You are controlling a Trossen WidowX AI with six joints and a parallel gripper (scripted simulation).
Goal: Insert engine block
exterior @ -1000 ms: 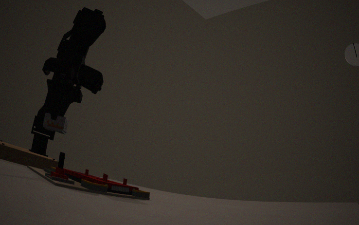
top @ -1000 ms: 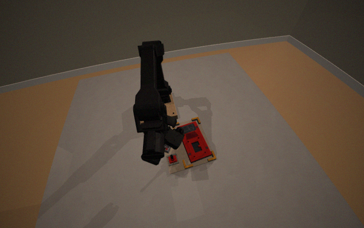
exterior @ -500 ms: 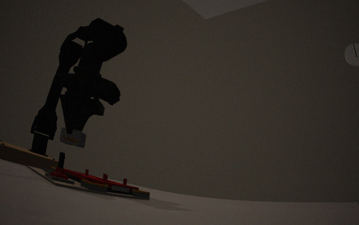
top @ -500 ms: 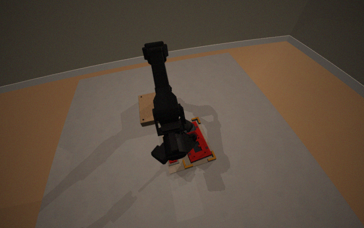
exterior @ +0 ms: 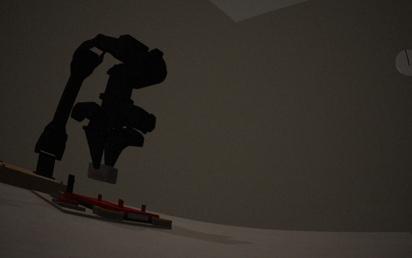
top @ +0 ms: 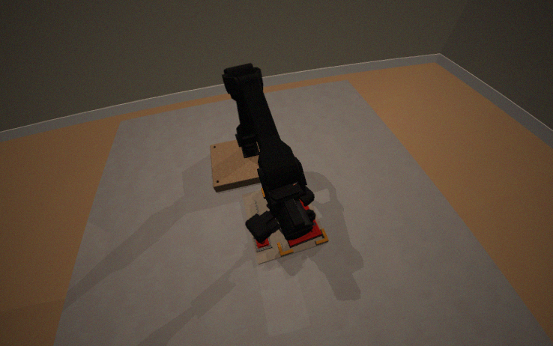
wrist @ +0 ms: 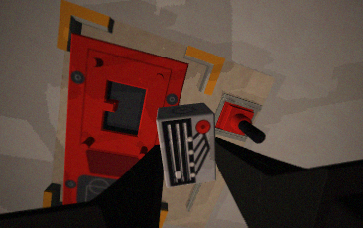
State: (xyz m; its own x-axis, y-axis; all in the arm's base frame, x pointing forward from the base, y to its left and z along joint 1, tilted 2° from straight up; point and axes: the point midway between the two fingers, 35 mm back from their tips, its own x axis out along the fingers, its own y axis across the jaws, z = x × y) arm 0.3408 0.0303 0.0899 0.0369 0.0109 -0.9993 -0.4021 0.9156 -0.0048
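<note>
My gripper tip is now 10 mm short of the black peg, 70 mm to the left of it and 50 mm above it. Also, from my gripper tip: engine block: 10 mm below.
</note>
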